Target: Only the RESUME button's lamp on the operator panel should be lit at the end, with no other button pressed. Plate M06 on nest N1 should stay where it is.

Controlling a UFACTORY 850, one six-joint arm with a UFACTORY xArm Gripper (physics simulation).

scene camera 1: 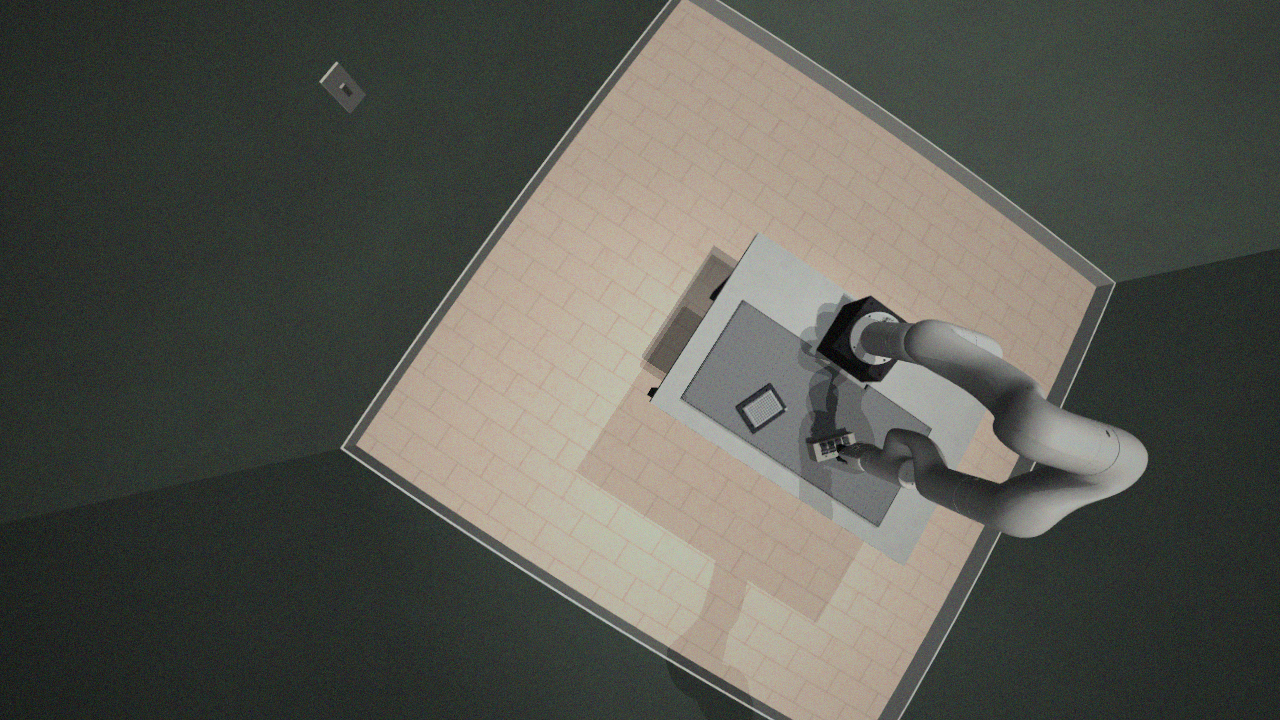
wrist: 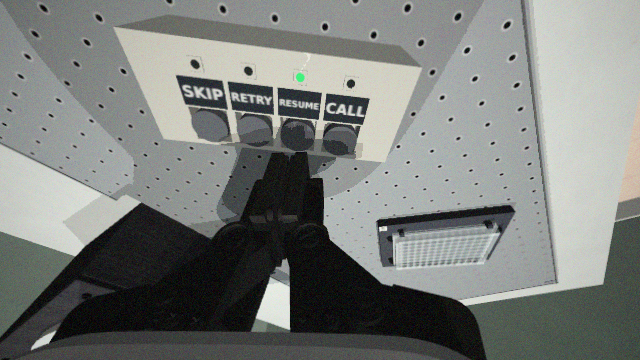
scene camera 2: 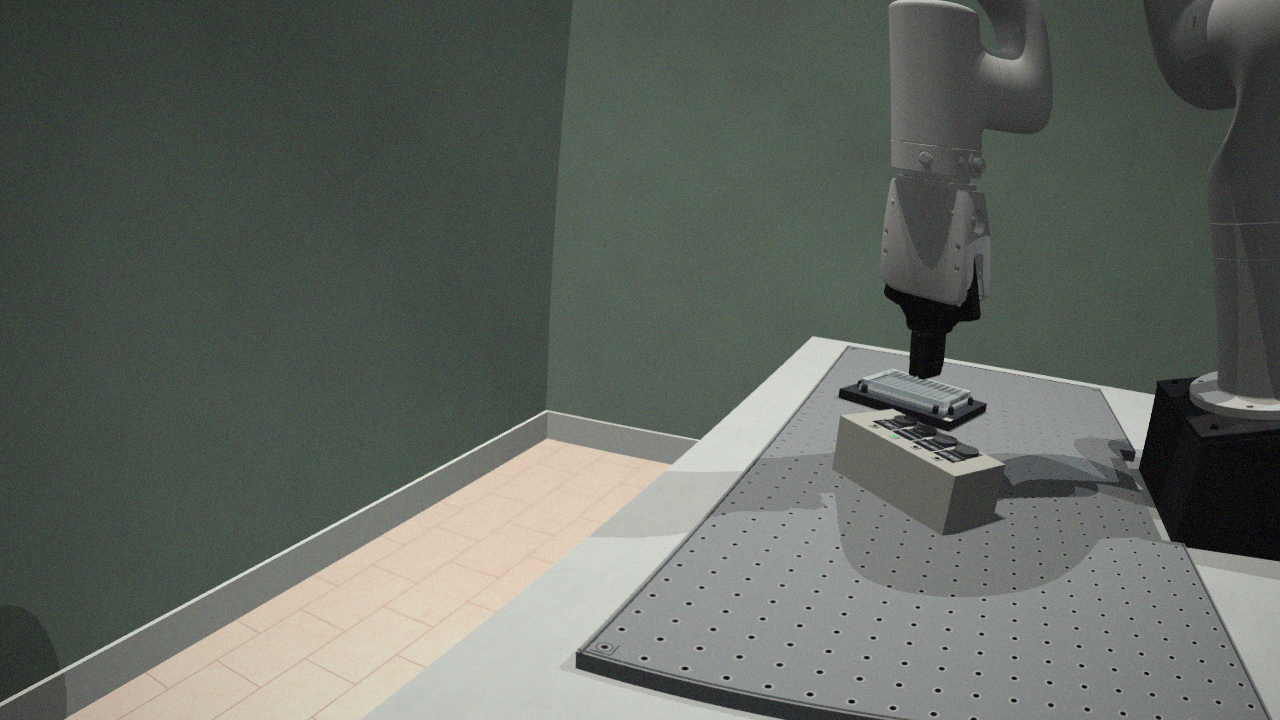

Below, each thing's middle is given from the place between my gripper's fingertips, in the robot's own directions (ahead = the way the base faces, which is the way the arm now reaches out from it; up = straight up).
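Scene:
I find the operator panel [scene camera 2: 942, 490] 8 cm below my hand and 2 cm to the left of it. The clear plate [scene camera 2: 893, 384] is 28 cm to the right of my hand, 4 cm behind it and 9 cm below it. As for the dark nest [scene camera 2: 851, 393], it too is 28 cm to the right of my hand and 4 cm behind it, and it sits 10 cm below my hand.

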